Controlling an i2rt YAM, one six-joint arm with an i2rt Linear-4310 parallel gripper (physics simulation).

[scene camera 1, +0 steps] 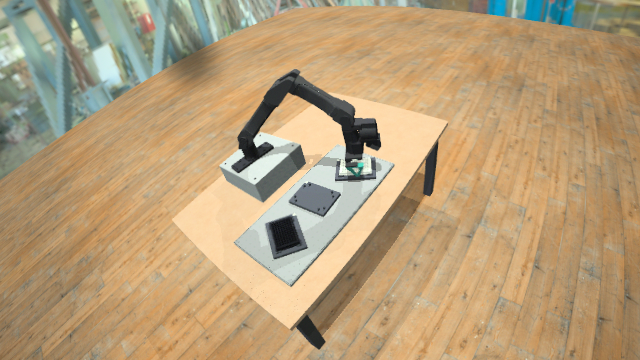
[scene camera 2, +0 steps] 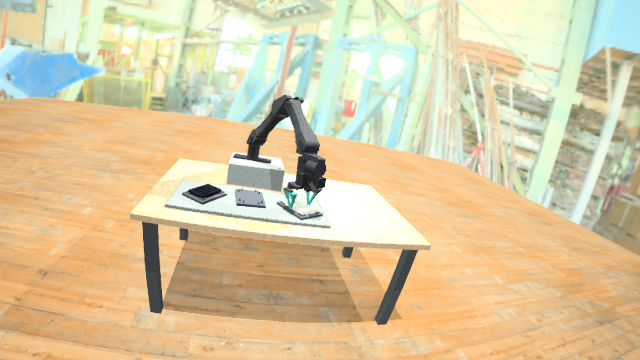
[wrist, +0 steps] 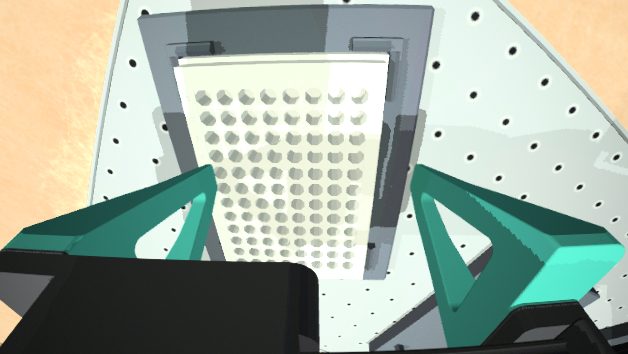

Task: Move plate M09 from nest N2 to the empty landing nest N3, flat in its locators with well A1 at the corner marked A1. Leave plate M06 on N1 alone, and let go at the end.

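Observation:
A white many-welled plate (scene camera 1: 368, 169) (scene camera 2: 304, 208) (wrist: 290, 145) lies on a dark grey nest (wrist: 260, 30). My gripper (scene camera 1: 356, 171) (scene camera 2: 300, 204) (wrist: 313, 175) is open above this plate. In the wrist view its left fingertip overlaps the plate's left edge, and its right fingertip is beyond the right edge. The empty grey nest (scene camera 1: 315, 199) (scene camera 2: 250, 198) (wrist: 420, 330) is in the middle of the row. A black plate (scene camera 1: 285, 233) (scene camera 2: 206, 190) sits on the nest at the other end. No plate or nest names are readable, and the white plate's near end is partly hidden.
The nests stand on a light perforated board (scene camera 1: 295, 272) (scene camera 2: 175, 200) (wrist: 490, 75) on the wooden table (scene camera 1: 200, 215) (scene camera 2: 375, 215). The arm is mounted on a grey block (scene camera 1: 281, 177) (scene camera 2: 255, 175) behind the board.

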